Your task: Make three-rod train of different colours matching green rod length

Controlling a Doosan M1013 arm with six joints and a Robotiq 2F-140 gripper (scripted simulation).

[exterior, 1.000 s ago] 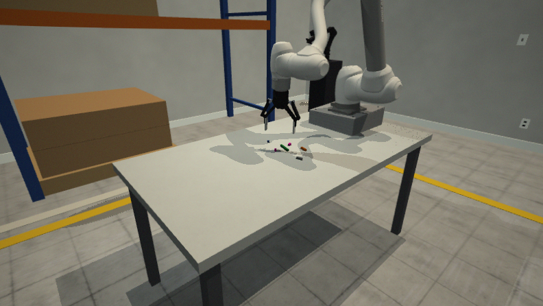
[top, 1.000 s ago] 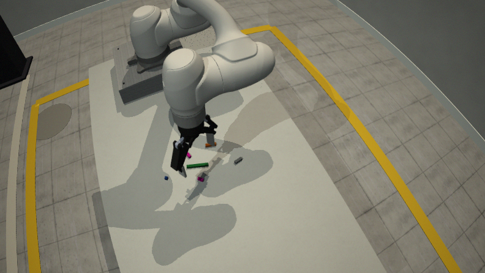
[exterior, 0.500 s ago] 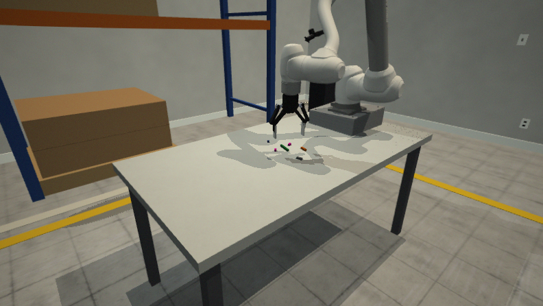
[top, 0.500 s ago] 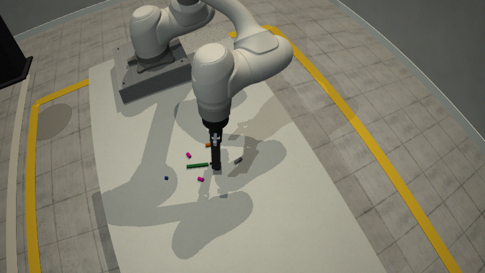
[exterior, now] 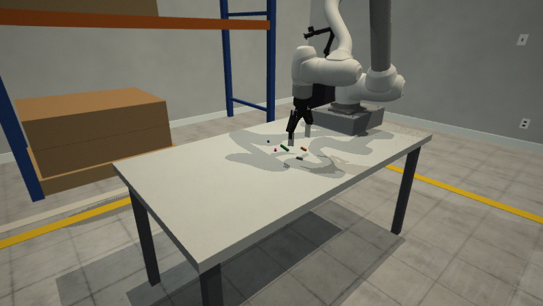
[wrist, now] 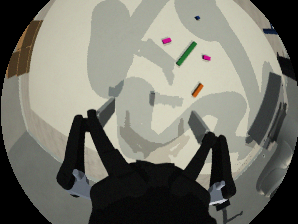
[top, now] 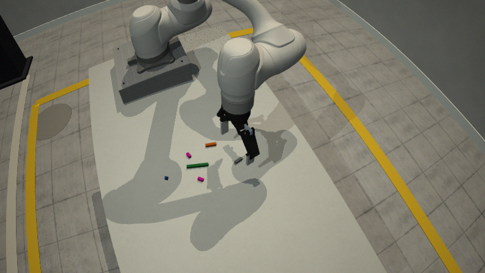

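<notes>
Right now the grey rod is 10 cm below my hand and 1 cm to the left of it. Also, from my hand: green rod (14 cm to the right, 10 cm below, 3 cm behind); then orange rod (10 cm below, 10 cm behind, 7 cm to the right); then small blue rod (27 cm to the right, 10 cm below, 1 cm behind).
</notes>
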